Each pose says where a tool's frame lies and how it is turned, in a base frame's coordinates. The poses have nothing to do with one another.
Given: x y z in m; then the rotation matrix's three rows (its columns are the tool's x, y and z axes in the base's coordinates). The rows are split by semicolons.
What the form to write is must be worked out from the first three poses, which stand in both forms.
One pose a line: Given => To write
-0.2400, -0.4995, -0.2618; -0.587, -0.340, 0.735; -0.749, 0.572, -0.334; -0.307, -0.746, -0.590 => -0.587, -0.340, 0.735, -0.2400; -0.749, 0.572, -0.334, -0.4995; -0.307, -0.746, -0.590, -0.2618; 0, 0, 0, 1
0.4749, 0.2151, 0.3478; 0.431, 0.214, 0.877; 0.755, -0.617, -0.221; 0.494, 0.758, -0.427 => 0.431, 0.214, 0.877, 0.4749; 0.755, -0.617, -0.221, 0.2151; 0.494, 0.758, -0.427, 0.3478; 0, 0, 0, 1
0.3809, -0.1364, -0.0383; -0.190, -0.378, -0.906; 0.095, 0.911, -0.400; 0.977, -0.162, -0.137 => -0.190, -0.378, -0.906, 0.3809; 0.095, 0.911, -0.400, -0.1364; 0.977, -0.162, -0.137, -0.0383; 0, 0, 0, 1
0.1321, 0.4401, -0.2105; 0.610, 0.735, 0.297; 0.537, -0.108, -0.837; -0.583, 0.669, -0.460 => 0.610, 0.735, 0.297, 0.1321; 0.537, -0.108, -0.837, 0.4401; -0.583, 0.669, -0.460, -0.2105; 0, 0, 0, 1
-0.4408, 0.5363, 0.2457; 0.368, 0.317, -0.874; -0.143, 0.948, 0.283; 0.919, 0.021, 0.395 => 0.368, 0.317, -0.874, -0.4408; -0.143, 0.948, 0.283, 0.5363; 0.919, 0.021, 0.395, 0.2457; 0, 0, 0, 1
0.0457, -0.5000, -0.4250; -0.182, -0.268, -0.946; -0.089, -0.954, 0.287; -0.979, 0.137, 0.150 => -0.182, -0.268, -0.946, 0.0457; -0.089, -0.954, 0.287, -0.5000; -0.979, 0.137, 0.150, -0.4250; 0, 0, 0, 1
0.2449, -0.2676, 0.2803; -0.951, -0.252, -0.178; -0.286, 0.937, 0.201; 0.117, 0.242, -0.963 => -0.951, -0.252, -0.178, 0.2449; -0.286, 0.937, 0.201, -0.2676; 0.117, 0.242, -0.963, 0.2803; 0, 0, 0, 1
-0.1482, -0.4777, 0.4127; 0.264, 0.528, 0.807; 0.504, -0.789, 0.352; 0.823, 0.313, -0.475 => 0.264, 0.528, 0.807, -0.1482; 0.504, -0.789, 0.352, -0.4777; 0.823, 0.313, -0.475, 0.4127; 0, 0, 0, 1
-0.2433, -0.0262, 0.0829; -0.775, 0.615, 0.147; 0.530, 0.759, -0.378; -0.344, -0.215, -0.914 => -0.775, 0.615, 0.147, -0.2433; 0.530, 0.759, -0.378, -0.0262; -0.344, -0.215, -0.914, 0.0829; 0, 0, 0, 1
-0.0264, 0.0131, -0.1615; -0.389, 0.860, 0.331; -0.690, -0.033, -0.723; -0.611, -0.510, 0.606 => -0.389, 0.860, 0.331, -0.0264; -0.690, -0.033, -0.723, 0.0131; -0.611, -0.510, 0.606, -0.1615; 0, 0, 0, 1
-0.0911, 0.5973, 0.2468; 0.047, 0.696, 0.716; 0.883, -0.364, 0.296; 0.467, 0.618, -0.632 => 0.047, 0.696, 0.716, -0.0911; 0.883, -0.364, 0.296, 0.5973; 0.467, 0.618, -0.632, 0.2468; 0, 0, 0, 1
